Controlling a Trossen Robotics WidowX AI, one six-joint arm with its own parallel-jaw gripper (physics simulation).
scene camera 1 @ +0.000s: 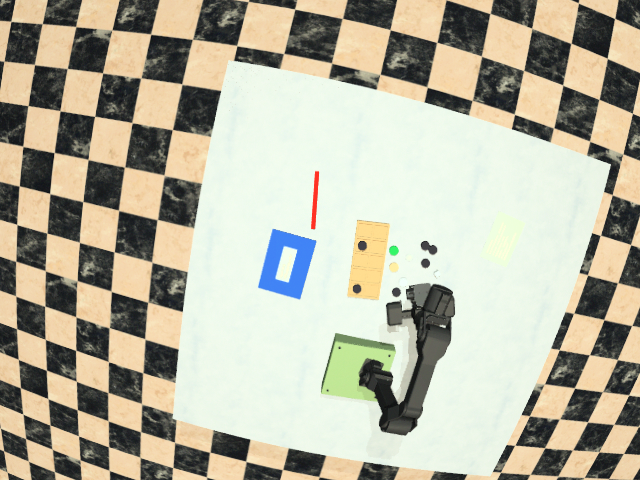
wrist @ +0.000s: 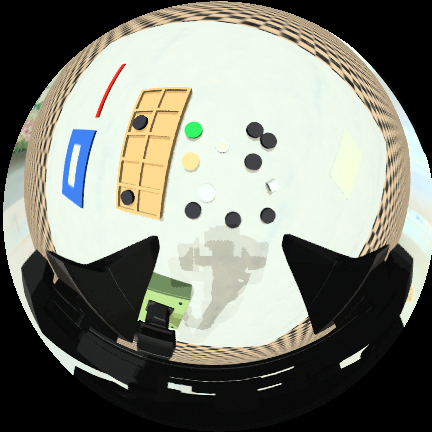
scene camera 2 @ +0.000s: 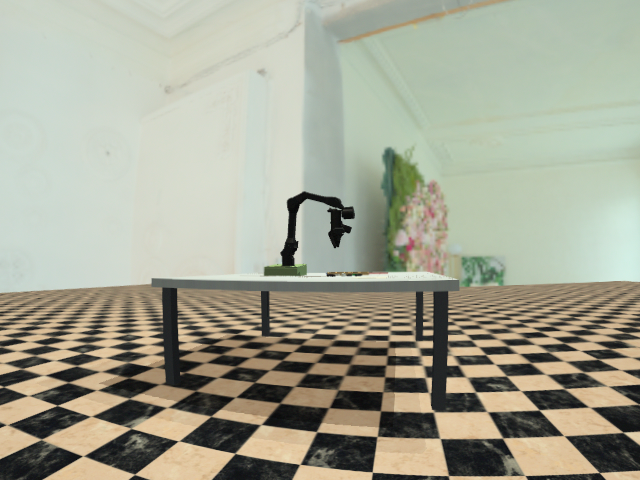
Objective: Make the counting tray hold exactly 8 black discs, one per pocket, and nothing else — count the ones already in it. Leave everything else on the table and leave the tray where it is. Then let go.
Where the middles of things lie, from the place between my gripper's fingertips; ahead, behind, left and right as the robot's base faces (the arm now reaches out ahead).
The tan counting tray (scene camera 1: pixel 367 266) lies 20 mm ahead of my hand, 150 mm to the left of it and 150 mm below it.
